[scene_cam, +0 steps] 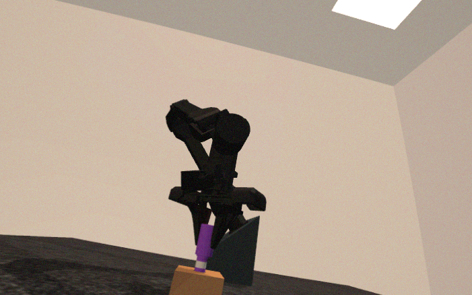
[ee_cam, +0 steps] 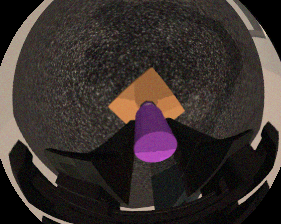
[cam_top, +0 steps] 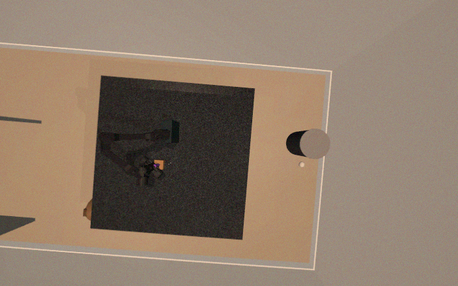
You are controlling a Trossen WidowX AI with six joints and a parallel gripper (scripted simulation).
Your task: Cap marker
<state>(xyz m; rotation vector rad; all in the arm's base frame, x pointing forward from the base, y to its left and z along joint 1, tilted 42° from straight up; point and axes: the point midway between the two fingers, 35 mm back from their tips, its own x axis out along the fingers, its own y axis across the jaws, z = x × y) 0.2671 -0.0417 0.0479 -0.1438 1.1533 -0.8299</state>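
The purple cap is 1 cm above my gripper tip. Also, from my gripper tip: orange holder block: 5 cm below.
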